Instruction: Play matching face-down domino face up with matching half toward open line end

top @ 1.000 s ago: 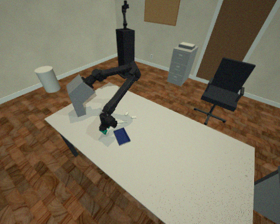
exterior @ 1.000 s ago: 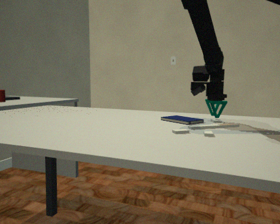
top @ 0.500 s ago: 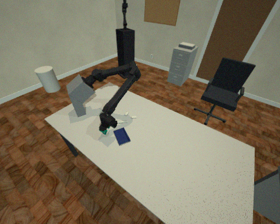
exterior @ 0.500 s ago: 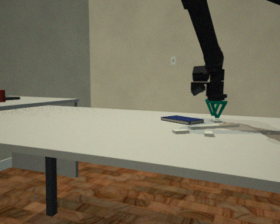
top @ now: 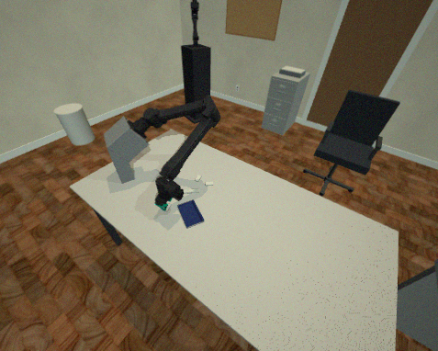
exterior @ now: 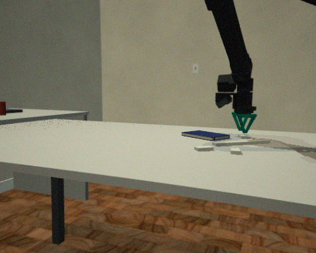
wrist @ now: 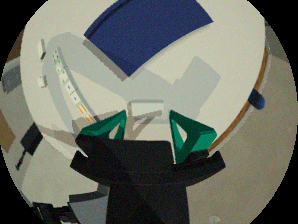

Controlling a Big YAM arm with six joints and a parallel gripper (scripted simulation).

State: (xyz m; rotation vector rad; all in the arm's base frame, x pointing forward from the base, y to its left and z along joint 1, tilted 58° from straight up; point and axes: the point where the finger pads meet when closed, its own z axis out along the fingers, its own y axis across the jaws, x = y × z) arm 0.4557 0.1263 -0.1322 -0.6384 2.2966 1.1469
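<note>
Now: the white domino 30 mm below my hand. Also, from my hand: book 110 mm ahead, 90 mm to the left, 20 mm below.
</note>
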